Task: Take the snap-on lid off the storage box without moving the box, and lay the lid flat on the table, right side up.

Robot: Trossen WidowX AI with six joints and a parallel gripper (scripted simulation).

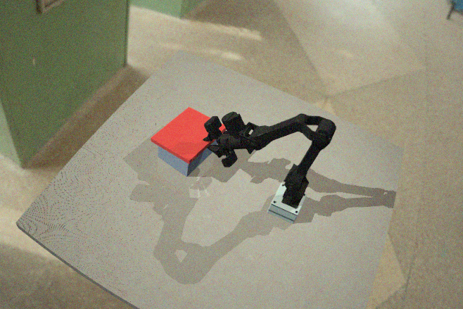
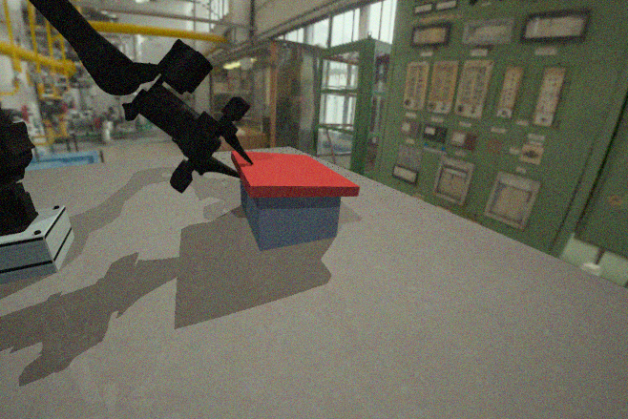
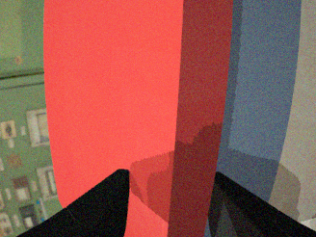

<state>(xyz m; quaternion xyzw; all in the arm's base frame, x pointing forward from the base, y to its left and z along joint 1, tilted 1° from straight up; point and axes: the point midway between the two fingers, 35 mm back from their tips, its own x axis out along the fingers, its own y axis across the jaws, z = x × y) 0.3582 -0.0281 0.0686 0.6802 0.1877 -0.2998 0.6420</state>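
Now: the red lid 80 mm ahead of my gripper tip and 10 mm to the right of it. From my gripper tip the other things lie so: blue storage box: 70 mm ahead, 10 mm to the right, 60 mm below.
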